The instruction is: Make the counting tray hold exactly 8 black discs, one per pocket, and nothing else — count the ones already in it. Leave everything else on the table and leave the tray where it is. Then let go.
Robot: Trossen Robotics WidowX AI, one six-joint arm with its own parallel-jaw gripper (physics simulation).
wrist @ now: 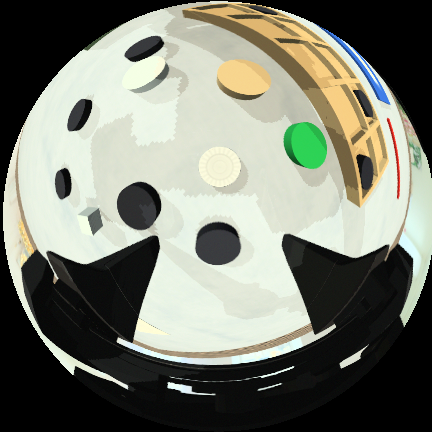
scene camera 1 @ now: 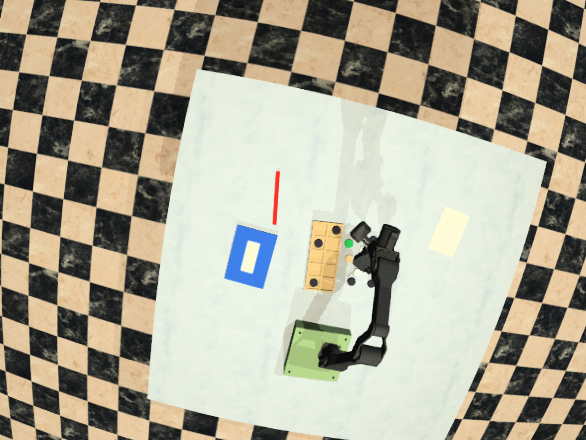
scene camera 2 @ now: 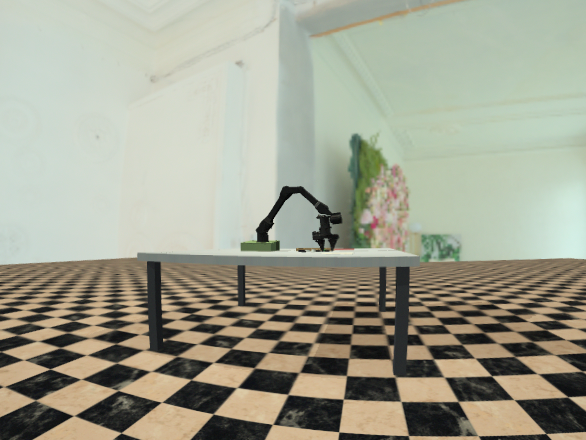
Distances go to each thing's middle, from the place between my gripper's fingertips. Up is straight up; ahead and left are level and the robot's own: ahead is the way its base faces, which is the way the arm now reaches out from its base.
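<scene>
Counting from my hand, I find the tan counting tray (scene camera 1: 322, 264) 12 cm behind, 13 cm to the left and 1 cm above. The tan disc (wrist: 242, 79) is 9 cm behind my hand and 5 cm to the left of it, while the green disc (wrist: 304, 143) is 7 cm to the left of my hand and 4 cm behind it.
</scene>
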